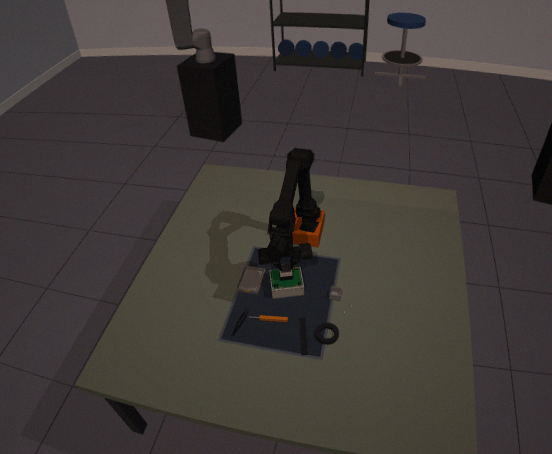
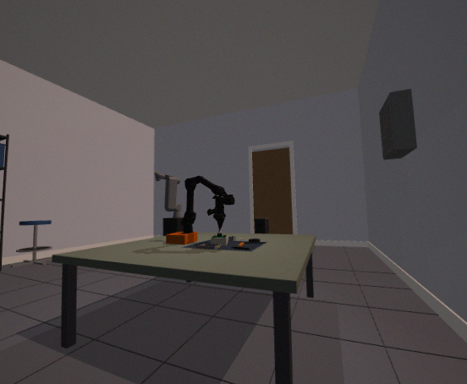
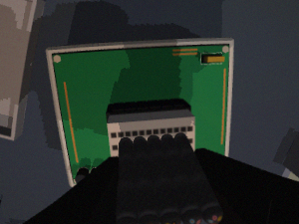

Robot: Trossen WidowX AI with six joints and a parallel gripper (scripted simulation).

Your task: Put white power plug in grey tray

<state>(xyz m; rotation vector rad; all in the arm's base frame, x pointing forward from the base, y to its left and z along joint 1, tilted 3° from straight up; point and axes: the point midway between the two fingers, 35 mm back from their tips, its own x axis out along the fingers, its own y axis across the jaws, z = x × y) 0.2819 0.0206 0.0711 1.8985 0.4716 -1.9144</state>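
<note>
Right now my gripper tip is 2 cm above the white power plug. Round my gripper tip: grey tray: 2 cm ahead, 14 cm to the right, 10 cm below; dark mat: 5 cm ahead, 1 cm to the left, 10 cm below; black bar: 18 cm ahead, 14 cm to the left, 10 cm below.
</note>
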